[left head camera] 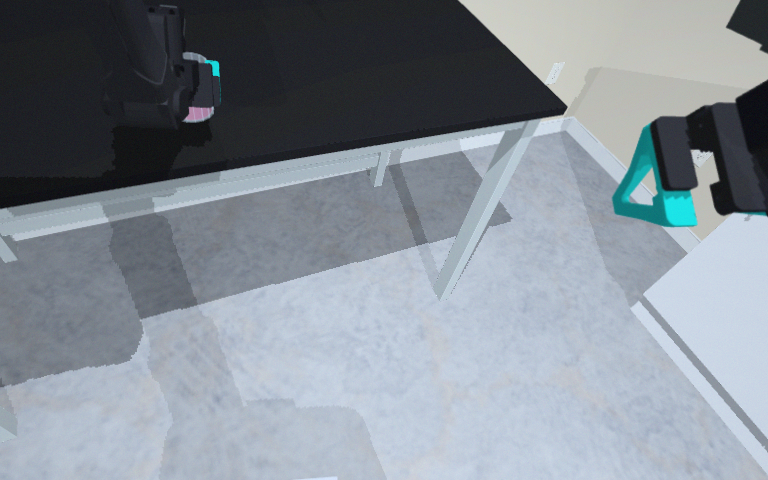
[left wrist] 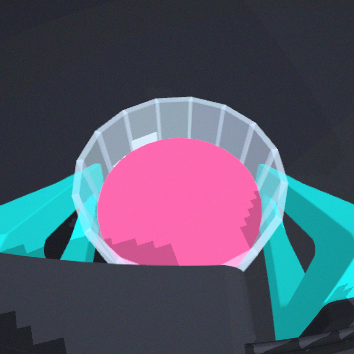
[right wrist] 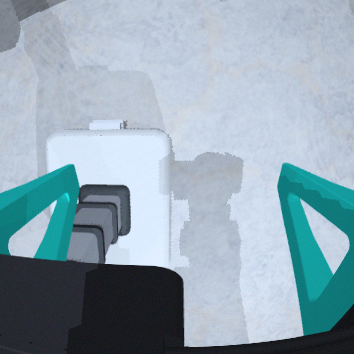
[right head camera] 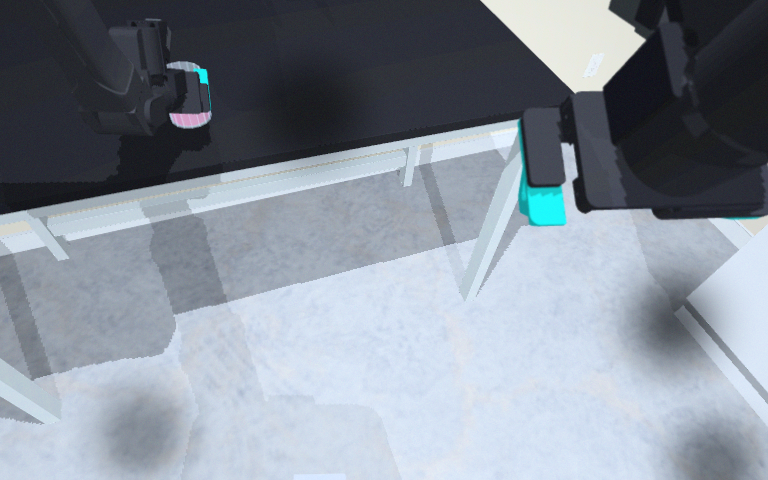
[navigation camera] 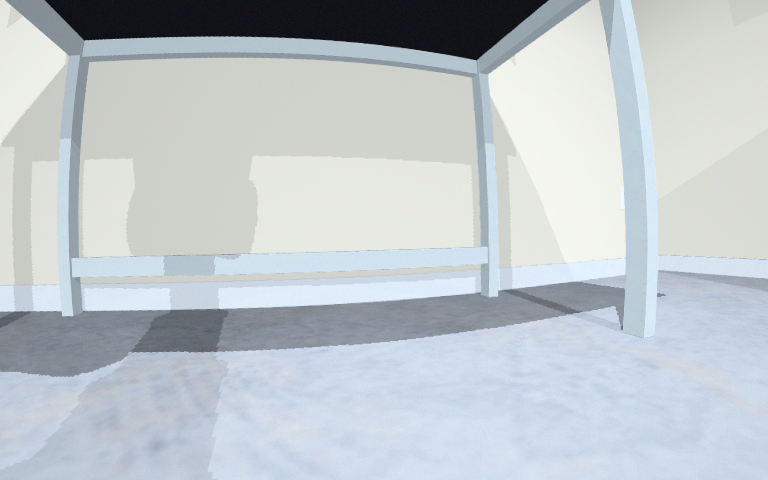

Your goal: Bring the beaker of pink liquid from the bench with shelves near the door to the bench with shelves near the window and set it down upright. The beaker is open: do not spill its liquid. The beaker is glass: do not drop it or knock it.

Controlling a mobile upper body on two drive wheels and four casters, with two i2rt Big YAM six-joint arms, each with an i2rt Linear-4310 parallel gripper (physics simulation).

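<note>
The glass beaker of pink liquid point(left head camera: 199, 113) point(right head camera: 190, 120) point(left wrist: 180, 200) is upright over the black bench top point(left head camera: 339, 67) point(right head camera: 396, 56) point(left wrist: 175, 40), at the upper left of both head views. My left gripper point(left head camera: 201, 84) point(right head camera: 189, 93) point(left wrist: 179, 175) is shut on it, one teal finger on each side. The liquid lies below the rim. The beaker's base is hidden, so I cannot tell if it touches the top. My right gripper point(left head camera: 702, 186) point(right head camera: 640, 215) point(right wrist: 177, 174) is open and empty, to the right of the bench. Shelves, door and window do not show.
The bench's pale metal legs point(left head camera: 481, 215) point(right head camera: 492, 226) point(navigation camera: 640, 198) and low rear crossbar point(navigation camera: 339, 261) stand before a cream wall point(navigation camera: 339, 203). A white cabinet-like block point(left head camera: 730, 294) point(right head camera: 741, 300) is at the right. My white base point(right wrist: 110, 155) shows in the right wrist view.
</note>
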